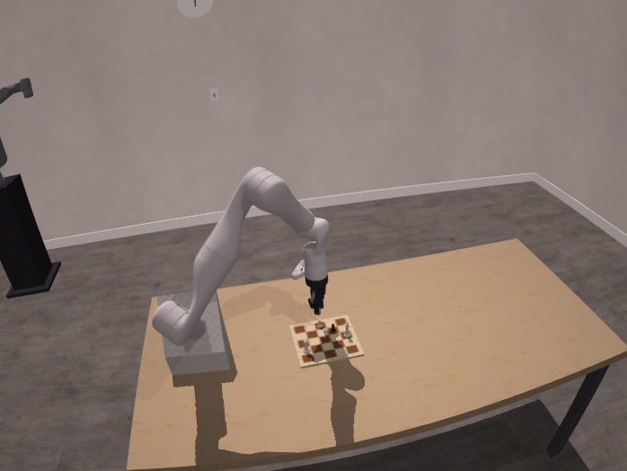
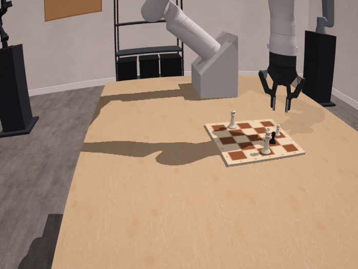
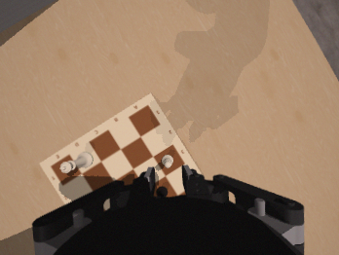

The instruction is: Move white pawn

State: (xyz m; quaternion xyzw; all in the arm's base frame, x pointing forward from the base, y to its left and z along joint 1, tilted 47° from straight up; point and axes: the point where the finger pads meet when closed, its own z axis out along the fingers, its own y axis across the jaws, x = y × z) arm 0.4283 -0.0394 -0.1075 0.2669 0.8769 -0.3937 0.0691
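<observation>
Now: the white pawn 8 cm below my hand. Also, from my hand: white king: 8 cm ahead, 8 cm to the right, 6 cm below; then black pawn: 4 cm ahead, 4 cm to the right, 8 cm below; then chessboard: 7 cm to the right, 9 cm below.
</observation>
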